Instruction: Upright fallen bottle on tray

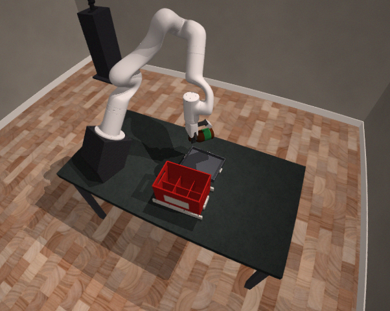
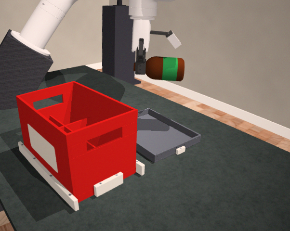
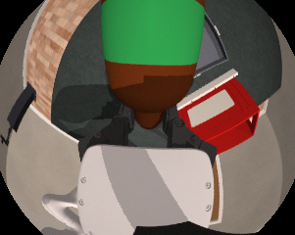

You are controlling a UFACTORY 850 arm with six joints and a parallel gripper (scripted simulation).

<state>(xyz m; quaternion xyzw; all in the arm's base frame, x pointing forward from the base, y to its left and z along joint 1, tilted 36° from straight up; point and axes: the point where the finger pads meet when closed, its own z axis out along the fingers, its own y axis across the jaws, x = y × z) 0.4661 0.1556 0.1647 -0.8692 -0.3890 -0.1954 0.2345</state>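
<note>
Now: hand 4 cm to the right of the brown bottle and 3 cm short of it. Also, from my hand: grey shallow tray (19 cm below, 8 cm ahead, 1 cm to the right); red crate (28 cm to the right, 12 cm below, 9 cm ahead).
</note>
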